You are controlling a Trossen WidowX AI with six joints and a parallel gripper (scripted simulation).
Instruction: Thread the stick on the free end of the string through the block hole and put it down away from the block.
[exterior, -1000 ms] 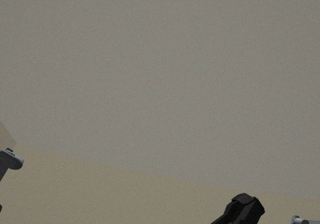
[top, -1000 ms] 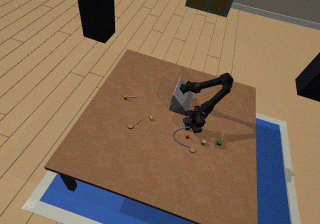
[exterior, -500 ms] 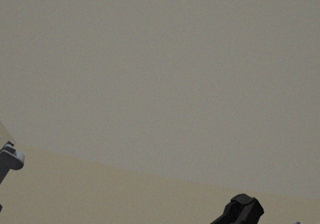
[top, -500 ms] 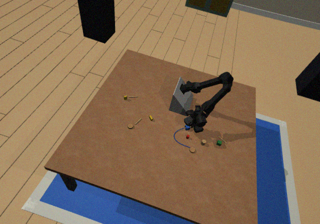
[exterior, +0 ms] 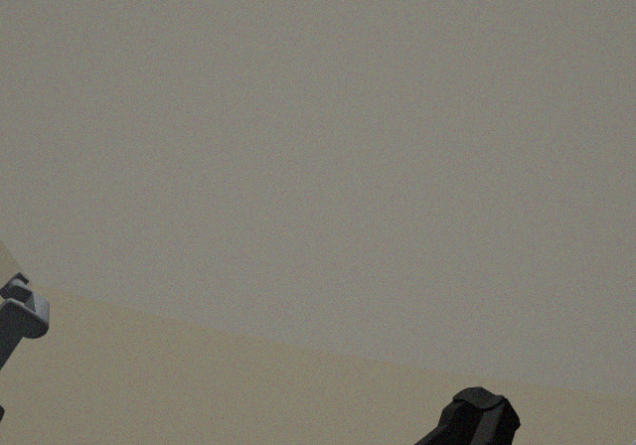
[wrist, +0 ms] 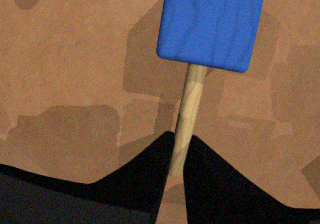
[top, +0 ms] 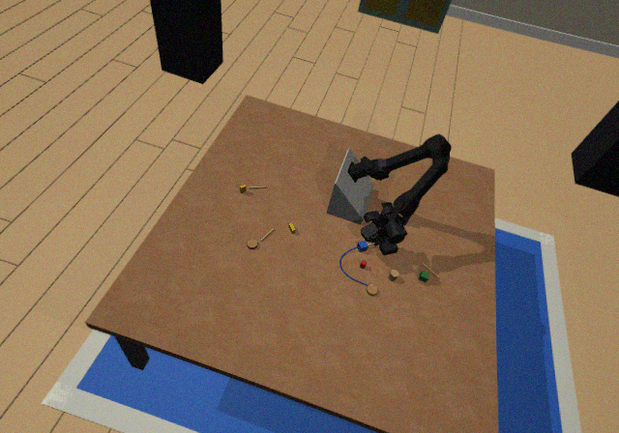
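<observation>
My gripper tip is 4 cm short of the blue cube, 4 cm to the left of it and 1 cm below it. The rest, counted from my gripper tip: wooden cylinder: 11 cm ahead, 10 cm to the left, 1 cm above; then red peg: 11 cm ahead, 2 cm to the right, 1 cm above; then thin wooden stick: 2 cm ahead, 3 cm to the right, 1 cm above.
</observation>
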